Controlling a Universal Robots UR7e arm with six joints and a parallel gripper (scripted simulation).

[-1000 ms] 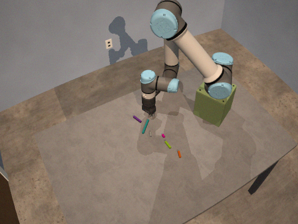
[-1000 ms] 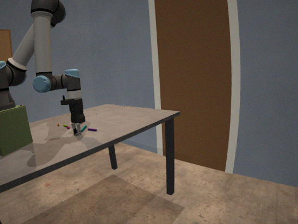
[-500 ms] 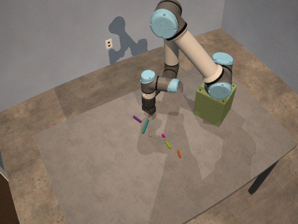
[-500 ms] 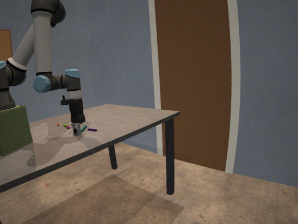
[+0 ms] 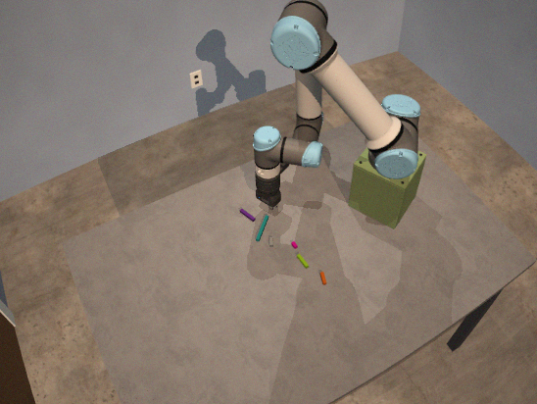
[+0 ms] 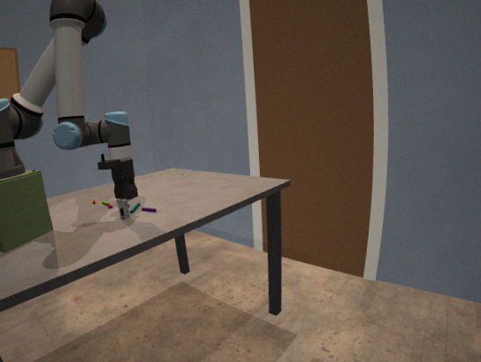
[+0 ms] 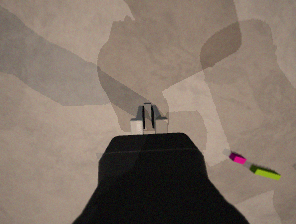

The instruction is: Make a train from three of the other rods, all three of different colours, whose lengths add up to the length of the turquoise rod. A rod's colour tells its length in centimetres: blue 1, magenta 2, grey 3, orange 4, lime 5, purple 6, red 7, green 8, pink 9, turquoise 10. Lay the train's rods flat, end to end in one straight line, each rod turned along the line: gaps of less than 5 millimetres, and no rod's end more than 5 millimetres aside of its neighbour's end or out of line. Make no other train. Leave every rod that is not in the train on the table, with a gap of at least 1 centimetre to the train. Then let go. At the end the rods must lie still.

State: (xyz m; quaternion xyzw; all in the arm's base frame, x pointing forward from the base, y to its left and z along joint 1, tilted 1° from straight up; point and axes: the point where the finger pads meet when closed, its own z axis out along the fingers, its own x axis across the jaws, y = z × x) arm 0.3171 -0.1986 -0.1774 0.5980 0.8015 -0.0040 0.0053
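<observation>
Right now the magenta rod is 170 mm to the left of my hand, 40 mm ahead of it and 10 mm below it. The rest, counted from my hand: turquoise rod 80 mm ahead, 50 mm to the left, 10 mm below; purple rod 90 mm ahead, 20 mm to the right, 10 mm below; lime rod 230 mm to the left, 60 mm ahead, 10 mm below.
</observation>
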